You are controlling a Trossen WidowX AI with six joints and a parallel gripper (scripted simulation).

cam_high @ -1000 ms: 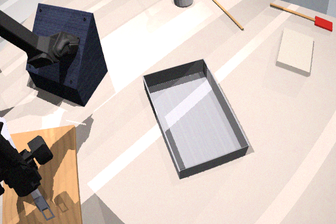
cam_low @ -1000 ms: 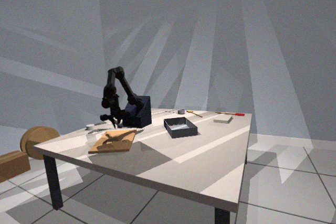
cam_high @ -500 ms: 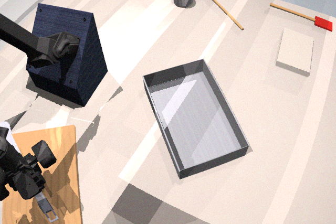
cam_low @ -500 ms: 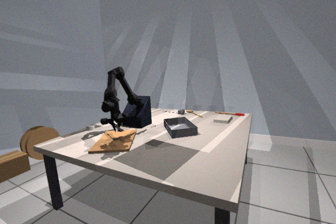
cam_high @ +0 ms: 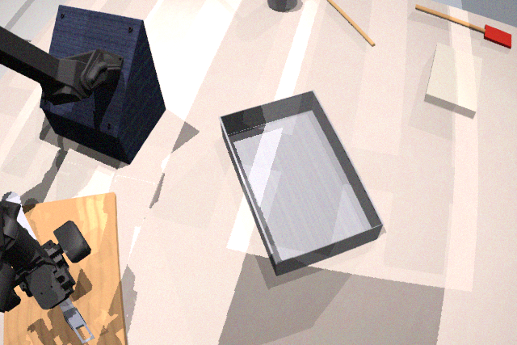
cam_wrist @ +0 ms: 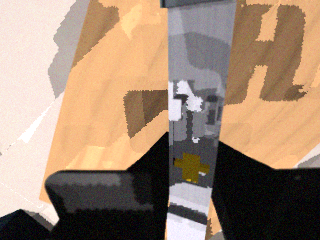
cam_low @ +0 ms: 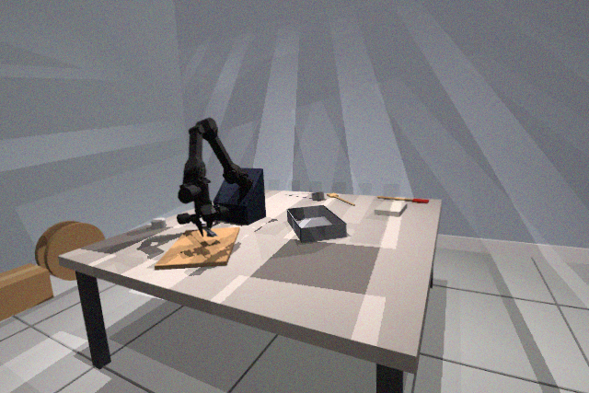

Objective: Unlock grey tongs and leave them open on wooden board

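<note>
My gripper tip is 4 cm below the yellow lock. From my gripper tip the other things lie so: roasting tin: 26 cm ahead, 38 cm to the left, 2 cm below; white block: 48 cm ahead, 77 cm to the left, 3 cm below; wooden board: 2 cm behind, 4 cm below.
</note>
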